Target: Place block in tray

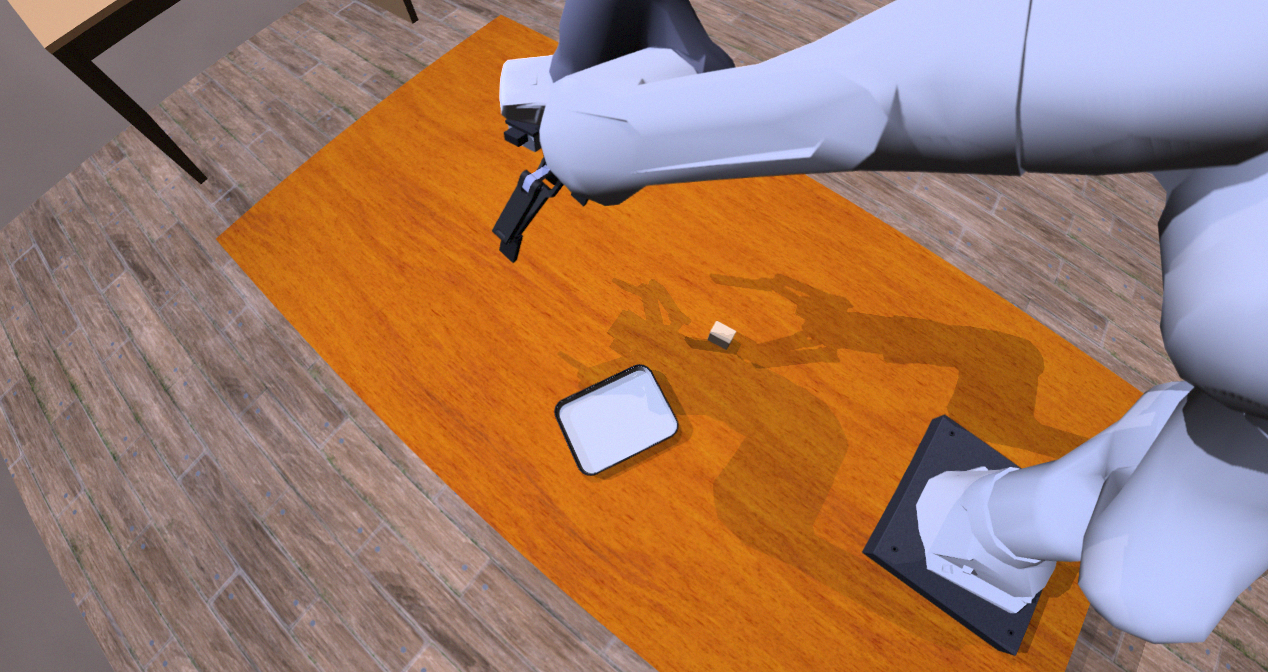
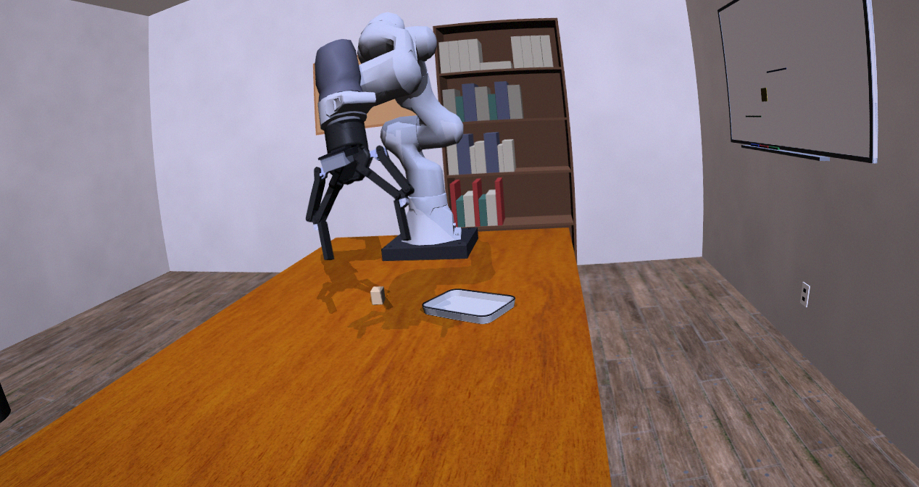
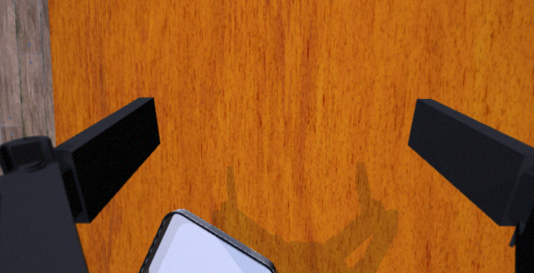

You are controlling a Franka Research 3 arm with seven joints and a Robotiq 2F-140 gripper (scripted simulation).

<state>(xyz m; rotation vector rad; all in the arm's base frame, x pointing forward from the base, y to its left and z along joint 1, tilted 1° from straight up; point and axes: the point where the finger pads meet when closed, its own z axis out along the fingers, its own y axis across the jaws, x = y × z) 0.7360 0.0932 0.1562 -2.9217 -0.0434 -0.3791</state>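
Right now the block is 270 mm behind my hand, 180 mm below it and 100 mm to the right of it. From my hand the other things lie so: white tray 230 mm behind, 190 mm below, 120 mm to the left.
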